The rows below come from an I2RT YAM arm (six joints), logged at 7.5 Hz.
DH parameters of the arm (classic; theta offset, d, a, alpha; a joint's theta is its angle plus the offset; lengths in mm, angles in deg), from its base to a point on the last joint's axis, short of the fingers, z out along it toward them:
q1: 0 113.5 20 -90
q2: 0 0 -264 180
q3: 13.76 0 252.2 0
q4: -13.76 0 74 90
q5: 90 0 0 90
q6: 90 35.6 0 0
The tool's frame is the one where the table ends.
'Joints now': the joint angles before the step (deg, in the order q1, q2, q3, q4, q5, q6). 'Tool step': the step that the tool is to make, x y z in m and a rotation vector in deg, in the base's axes. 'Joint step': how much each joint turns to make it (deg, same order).
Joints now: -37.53, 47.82, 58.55, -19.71, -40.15, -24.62
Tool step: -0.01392, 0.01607, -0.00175, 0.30, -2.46, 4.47
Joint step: 0.97, -4.74, -2.65, 0.81, -3.70, 1.68
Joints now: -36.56, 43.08, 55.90, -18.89, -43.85, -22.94
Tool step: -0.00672, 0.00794, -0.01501, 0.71, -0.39, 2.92
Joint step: 0.52, -3.52, -4.46, 1.39, -2.47, 0.79
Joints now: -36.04, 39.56, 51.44, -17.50, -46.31, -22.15
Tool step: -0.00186, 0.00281, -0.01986, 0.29, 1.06, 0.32
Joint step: 0.53, -2.38, -4.59, 0.81, 0.25, -0.52
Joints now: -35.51, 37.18, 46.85, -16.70, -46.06, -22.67
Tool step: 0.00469, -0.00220, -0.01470, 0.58, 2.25, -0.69
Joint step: 0.62, 0.35, -2.37, -0.09, 1.41, -0.89
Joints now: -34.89, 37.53, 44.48, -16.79, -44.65, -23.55
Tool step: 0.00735, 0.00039, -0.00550, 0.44, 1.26, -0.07
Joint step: 2.09, 1.23, -0.62, 0.62, 2.19, 0.09
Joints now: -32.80, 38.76, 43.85, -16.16, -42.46, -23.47
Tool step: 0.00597, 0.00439, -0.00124, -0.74, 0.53, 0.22
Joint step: 3.09, 0.70, 0.01, 0.34, 2.99, -0.44
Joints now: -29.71, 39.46, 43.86, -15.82, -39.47, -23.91
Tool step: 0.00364, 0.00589, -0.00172, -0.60, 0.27, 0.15
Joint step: 3.08, 0.00, -0.35, 0.35, 3.00, -0.08
